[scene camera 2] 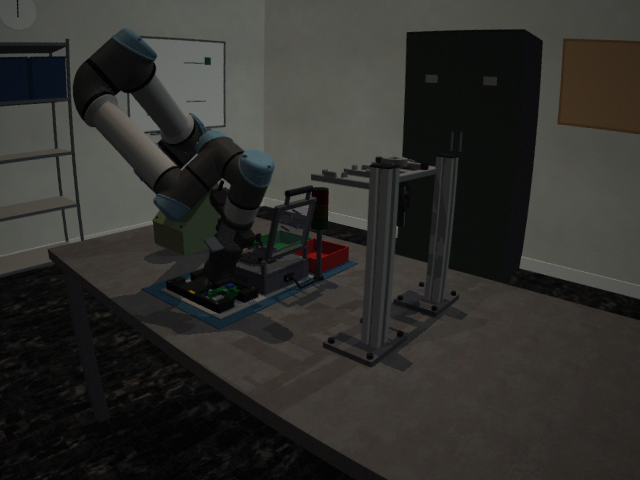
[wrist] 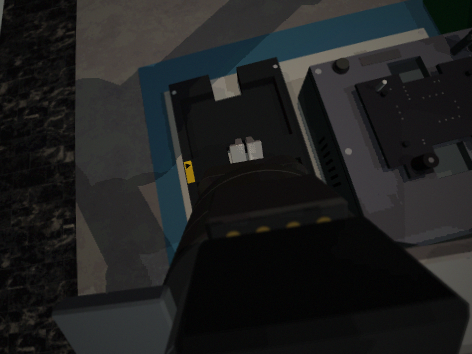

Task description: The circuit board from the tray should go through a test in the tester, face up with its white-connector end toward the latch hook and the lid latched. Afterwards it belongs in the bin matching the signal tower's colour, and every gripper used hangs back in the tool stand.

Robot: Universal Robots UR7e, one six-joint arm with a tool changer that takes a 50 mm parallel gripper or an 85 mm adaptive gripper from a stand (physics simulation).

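Frame: origin at the arm's base, x back, y left, z down, level; metres.
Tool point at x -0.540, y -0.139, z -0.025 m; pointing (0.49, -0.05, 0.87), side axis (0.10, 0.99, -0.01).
A point is followed by its place in that frame.
The green circuit board (scene camera 2: pixel 227 292) @[x -0.490, y -0.129, z 0.139 m] lies in the black tray (scene camera 2: pixel 178 288) @[x -0.399, y -0.224, z 0.135 m] (wrist: pixel 192 85) @[x -0.346, y -0.206, z 0.131 m]; the gripper body hides it in the wrist view. My gripper (scene camera 2: pixel 214 277) (wrist: pixel 246 150) hangs low over the tray. Two pale pieces close together show past its dark body in the wrist view and look like finger ends; its opening is not clear. The grey tester (scene camera 2: pixel 281 275) @[x -0.527, y 0.015, z 0.117 m] (wrist: pixel 375 185) @[x -0.479, y -0.041, z 0.099 m] stands beside the tray, its lid (scene camera 2: pixel 273 232) @[x -0.556, y -0.030, z -0.015 m] raised. The signal tower (scene camera 2: pixel 320 206) @[x -0.548, y 0.129, z -0.056 m] is dark, with no clearly lit colour. Behind the tester are a green bin (scene camera 2: pixel 284 239) and a red bin (scene camera 2: pixel 336 255) @[x -0.489, y 0.250, z 0.123 m].
The tool stand (scene camera 2: pixel 381 258) @[x -0.903, y -0.035, z -0.046 m] stands at the right, with another dark gripper (scene camera 2: pixel 404 206) hanging from it. A yellow-green housing (scene camera 2: pixel 180 235) @[x -0.095, y -0.072, z 0.093 m] is behind the arm. Tray, tester and bins stand on a blue-edged mat (scene camera 2: pixel 219 322) @[x -0.590, y -0.212, z 0.157 m] (wrist: pixel 155 105) @[x -0.351, y -0.263, z 0.157 m]. A cable runs from the tester's side.
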